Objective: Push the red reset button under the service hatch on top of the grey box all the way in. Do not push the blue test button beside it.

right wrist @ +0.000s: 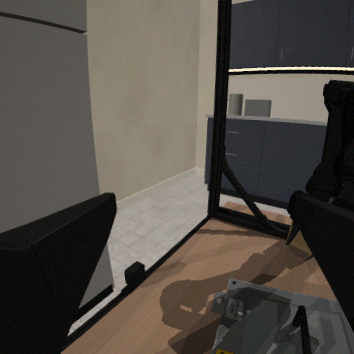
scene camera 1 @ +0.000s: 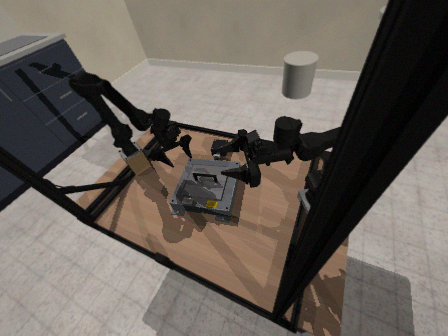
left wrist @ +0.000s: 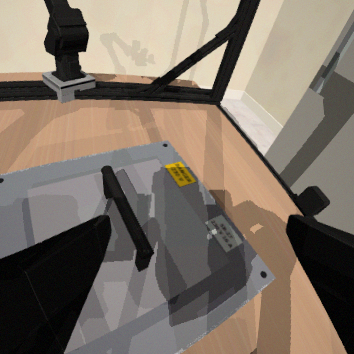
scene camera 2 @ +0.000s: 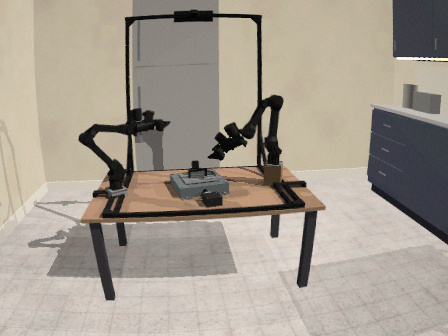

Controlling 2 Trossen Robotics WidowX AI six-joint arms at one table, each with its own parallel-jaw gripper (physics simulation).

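Observation:
The grey box (scene camera 1: 231,200) (scene camera 2: 215,189) (left wrist: 252,265) (right wrist: 225,330) stands on the table. Its service hatch (left wrist: 190,250) lies flat and closed on top, with a black bar handle (scene camera 1: 205,176) (scene camera 2: 197,171) (left wrist: 129,220) (right wrist: 303,327). The red reset button and the blue test button do not show. My left gripper (scene camera 1: 181,161) (scene camera 2: 216,156) (left wrist: 199,223) is open and empty, tilted down above the box's right side in scene camera 2, apart from the handle. My right gripper (scene camera 1: 220,161) (scene camera 2: 169,123) (right wrist: 206,203) is open and empty, held higher, left of the box in scene camera 2.
A small black block (scene camera 1: 220,144) (scene camera 2: 212,199) stands close beside the box. A yellow danger label (scene camera 1: 212,204) (left wrist: 181,174) and a pale label (left wrist: 224,234) are on the box top. A brown block (scene camera 1: 138,165) (scene camera 2: 273,175) is at the left arm's base. Black frame bars edge the table.

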